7 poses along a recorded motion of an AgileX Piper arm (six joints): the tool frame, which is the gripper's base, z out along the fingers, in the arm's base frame.
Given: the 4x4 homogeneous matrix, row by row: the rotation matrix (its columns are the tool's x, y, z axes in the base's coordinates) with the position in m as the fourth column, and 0 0 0 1 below. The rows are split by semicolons.
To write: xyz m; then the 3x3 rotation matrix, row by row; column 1 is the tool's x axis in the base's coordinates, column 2 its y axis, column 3 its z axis. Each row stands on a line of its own. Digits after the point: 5 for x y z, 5 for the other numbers.
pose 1, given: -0.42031, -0.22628, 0.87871, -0.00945; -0.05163, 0.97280, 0.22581, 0.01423; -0.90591, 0.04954, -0.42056, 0.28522; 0, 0, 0, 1
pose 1, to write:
-0.00945, 0.01423, 0.28522
-0.42031, -0.22628, 0.87871
-0.05163, 0.97280, 0.22581
-0.90591, 0.04954, -0.42056

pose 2, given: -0.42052, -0.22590, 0.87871, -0.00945; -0.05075, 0.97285, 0.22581, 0.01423; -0.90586, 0.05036, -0.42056, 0.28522; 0, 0, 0, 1
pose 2, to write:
-0.00945, 0.01423, 0.28522
-0.42052, -0.22590, 0.87871
-0.05075, 0.97285, 0.22581
-0.90586, 0.05036, -0.42056

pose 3, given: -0.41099, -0.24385, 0.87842, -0.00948; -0.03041, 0.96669, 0.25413, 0.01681; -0.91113, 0.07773, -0.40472, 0.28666; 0, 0, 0, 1
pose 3, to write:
-0.00948, 0.01681, 0.28666
-0.41099, -0.24385, 0.87842
-0.03041, 0.96669, 0.25413
-0.91113, 0.07773, -0.40472

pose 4, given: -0.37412, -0.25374, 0.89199, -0.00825; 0.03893, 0.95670, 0.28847, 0.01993; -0.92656, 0.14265, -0.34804, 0.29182; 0, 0, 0, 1
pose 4, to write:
-0.00825, 0.01993, 0.29182
-0.37412, -0.25374, 0.89199
0.03893, 0.95670, 0.28847
-0.92656, 0.14265, -0.34804

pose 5, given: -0.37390, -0.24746, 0.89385, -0.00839; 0.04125, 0.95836, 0.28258, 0.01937; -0.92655, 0.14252, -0.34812, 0.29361; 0, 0, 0, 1
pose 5, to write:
-0.00839, 0.01937, 0.29361
-0.37390, -0.24746, 0.89385
0.04125, 0.95836, 0.28258
-0.92655, 0.14252, -0.34812

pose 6, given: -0.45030, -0.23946, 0.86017, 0.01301; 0.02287, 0.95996, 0.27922, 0.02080; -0.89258, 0.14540, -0.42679, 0.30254; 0, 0, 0, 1
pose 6, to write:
0.01301, 0.02080, 0.30254
-0.45030, -0.23946, 0.86017
0.02287, 0.95996, 0.27922
-0.89258, 0.14540, -0.42679

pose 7, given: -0.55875, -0.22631, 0.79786, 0.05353; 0.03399, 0.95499, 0.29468, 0.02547; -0.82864, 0.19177, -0.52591, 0.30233; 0, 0, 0, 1
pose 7, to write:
0.05353, 0.02547, 0.30233
-0.55875, -0.22631, 0.79786
0.03399, 0.95499, 0.29468
-0.82864, 0.19177, -0.52591

